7 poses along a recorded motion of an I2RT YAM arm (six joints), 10 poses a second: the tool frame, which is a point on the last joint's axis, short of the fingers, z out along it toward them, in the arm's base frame.
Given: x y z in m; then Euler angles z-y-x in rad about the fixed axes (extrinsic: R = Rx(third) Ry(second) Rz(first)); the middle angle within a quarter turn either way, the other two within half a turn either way.
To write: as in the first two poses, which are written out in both.
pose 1, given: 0.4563, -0.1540, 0.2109, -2.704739, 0.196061, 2.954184
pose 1, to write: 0.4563, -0.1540, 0.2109, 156.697, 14.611, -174.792
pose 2, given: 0.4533, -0.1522, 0.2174, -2.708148, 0.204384, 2.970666
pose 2, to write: 0.4533, -0.1522, 0.2174, 156.709, 14.652, -175.829
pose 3, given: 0.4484, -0.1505, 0.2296, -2.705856, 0.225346, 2.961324
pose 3, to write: 0.4484, -0.1505, 0.2296, 156.789, 15.960, -175.839
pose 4, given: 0.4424, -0.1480, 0.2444, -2.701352, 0.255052, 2.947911
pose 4, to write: 0.4424, -0.1480, 0.2444, 156.851, 17.818, -175.867
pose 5, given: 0.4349, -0.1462, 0.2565, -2.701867, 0.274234, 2.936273
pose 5, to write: 0.4349, -0.1462, 0.2565, 157.165, 19.068, -175.654
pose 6, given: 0.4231, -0.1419, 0.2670, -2.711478, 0.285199, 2.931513
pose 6, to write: 0.4231, -0.1419, 0.2670, 157.882, 19.698, -175.443
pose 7, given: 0.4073, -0.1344, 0.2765, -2.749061, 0.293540, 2.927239
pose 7, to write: 0.4073, -0.1344, 0.2765, 160.286, 20.035, -174.602
